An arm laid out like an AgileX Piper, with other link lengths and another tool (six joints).
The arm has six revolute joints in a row. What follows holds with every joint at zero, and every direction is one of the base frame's.
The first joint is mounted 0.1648 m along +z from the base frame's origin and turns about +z.
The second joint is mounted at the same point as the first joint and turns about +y.
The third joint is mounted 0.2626 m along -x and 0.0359 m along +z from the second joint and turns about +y.
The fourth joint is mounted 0.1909 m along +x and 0.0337 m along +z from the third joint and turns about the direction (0.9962, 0, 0.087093).
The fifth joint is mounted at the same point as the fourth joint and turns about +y.
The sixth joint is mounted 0.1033 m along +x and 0.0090 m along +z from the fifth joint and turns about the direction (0.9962, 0, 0.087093).
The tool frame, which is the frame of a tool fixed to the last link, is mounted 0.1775 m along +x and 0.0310 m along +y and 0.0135 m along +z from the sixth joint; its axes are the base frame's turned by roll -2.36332, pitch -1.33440 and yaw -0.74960 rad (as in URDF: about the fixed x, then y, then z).
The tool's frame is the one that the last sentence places.
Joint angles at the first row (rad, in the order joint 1, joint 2, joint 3, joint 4, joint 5, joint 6):
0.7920 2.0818 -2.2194 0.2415 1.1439 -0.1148
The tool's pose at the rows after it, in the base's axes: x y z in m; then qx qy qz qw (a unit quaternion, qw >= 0):
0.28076 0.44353 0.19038 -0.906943 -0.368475 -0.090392 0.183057
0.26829 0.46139 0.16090 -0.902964 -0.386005 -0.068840 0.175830
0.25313 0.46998 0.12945 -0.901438 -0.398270 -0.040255 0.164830
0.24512 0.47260 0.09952 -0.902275 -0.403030 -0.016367 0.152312
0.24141 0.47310 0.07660 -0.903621 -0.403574 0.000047 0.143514
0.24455 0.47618 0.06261 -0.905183 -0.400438 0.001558 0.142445
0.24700 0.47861 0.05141 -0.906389 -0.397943 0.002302 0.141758
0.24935 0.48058 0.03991 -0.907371 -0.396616 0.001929 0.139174
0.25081 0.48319 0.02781 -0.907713 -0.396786 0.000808 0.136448
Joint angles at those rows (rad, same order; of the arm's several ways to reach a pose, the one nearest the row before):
0.8338 2.2005 -2.3314 0.2297 1.2041 -0.0850
0.8741 2.2897 -2.3857 0.2297 1.2099 -0.0847
0.9053 2.3546 -2.3936 0.2327 1.2108 -0.0847
0.9210 2.4142 -2.3970 0.2318 1.2072 -0.0847
0.9276 2.4598 -2.3971 0.2318 1.1986 -0.0847
0.9276 2.4918 -2.3970 0.2318 1.1702 -0.0847
0.9278 2.5174 -2.3970 0.2318 1.1467 -0.0847
0.9296 2.5427 -2.3971 0.2273 1.1232 -0.0847
0.9340 2.5693 -2.3970 0.2222 1.0968 -0.0856

